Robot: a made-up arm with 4 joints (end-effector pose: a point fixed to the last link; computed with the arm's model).
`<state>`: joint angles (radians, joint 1 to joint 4).
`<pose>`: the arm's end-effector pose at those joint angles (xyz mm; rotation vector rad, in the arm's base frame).
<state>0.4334 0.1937 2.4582 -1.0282</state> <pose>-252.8 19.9 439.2 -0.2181 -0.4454 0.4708</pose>
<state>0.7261 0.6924 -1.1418 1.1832</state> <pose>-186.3 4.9 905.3 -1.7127 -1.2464 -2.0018</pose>
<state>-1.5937 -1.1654 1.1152 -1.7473</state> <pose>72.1 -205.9 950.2 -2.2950 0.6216 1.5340</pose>
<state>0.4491 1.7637 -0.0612 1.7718</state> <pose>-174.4 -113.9 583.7 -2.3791 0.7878 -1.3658</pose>
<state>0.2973 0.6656 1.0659 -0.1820</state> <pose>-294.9 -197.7 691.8 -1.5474 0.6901 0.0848</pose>
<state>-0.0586 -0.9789 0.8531 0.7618</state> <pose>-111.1 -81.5 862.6 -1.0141 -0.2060 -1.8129</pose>
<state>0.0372 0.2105 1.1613 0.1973</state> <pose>-231.0 -133.4 691.8 -1.4964 0.7980 -0.6058</pose>
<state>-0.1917 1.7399 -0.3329 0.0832</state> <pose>-92.3 -133.2 772.9 -2.3464 1.1065 1.2250</pose>
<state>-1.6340 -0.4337 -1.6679 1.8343</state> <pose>267.1 -84.0 501.7 1.8620 1.9178 0.2201</pose>
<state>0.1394 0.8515 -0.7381 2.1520</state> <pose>61.1 -16.5 800.1 -1.4218 -0.5010 -2.4229</pose>
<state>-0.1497 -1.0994 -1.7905 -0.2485</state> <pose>-279.1 288.5 708.6 0.8870 -0.0796 1.1211</pose>
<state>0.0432 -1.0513 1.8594 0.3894</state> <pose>-40.2 -36.3 735.3 -0.8041 -0.1913 -0.7169</pose>
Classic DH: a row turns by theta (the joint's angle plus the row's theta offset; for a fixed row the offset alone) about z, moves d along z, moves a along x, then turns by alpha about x. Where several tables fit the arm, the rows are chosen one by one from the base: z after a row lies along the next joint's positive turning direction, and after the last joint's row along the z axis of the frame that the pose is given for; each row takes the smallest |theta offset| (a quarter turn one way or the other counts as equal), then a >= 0, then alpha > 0; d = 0 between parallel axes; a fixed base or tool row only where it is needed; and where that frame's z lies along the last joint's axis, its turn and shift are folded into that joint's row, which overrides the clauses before.
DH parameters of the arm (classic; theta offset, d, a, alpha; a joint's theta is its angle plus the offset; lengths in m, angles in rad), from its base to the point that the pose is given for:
base (fixed): 0.53 0.643 -0.1841 0.7547
joint 1: -1.2488 0.081 -0.1829 -2.2612
joint 2: 0.7169 0.1346 0.0031 1.2444
joint 3: 0.4408 0.0965 -0.243 1.5377
joint 4: -0.8802 0.1184 0.1234 -1.7209
tool (fixed): -2.9788 -0.032 0 0

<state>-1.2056 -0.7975 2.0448 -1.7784</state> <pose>-81.9 -347.9 622.3 -1.5661 -0.2449 0.8238</pose>
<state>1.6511 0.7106 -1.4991 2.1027</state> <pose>-406.6 -25.5 895.4 0.7333 -1.3233 -1.9141</pose>
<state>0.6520 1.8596 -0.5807 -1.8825</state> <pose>83.7 -27.8 732.9 0.8108 0.2563 -2.7118</pose>
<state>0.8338 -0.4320 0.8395 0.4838</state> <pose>-188.9 -175.6 773.2 -0.8448 -0.3193 -1.1404</pose>
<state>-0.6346 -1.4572 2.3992 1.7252</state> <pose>173.8 69.3 730.3 -0.2919 1.0540 -1.2619</pose>
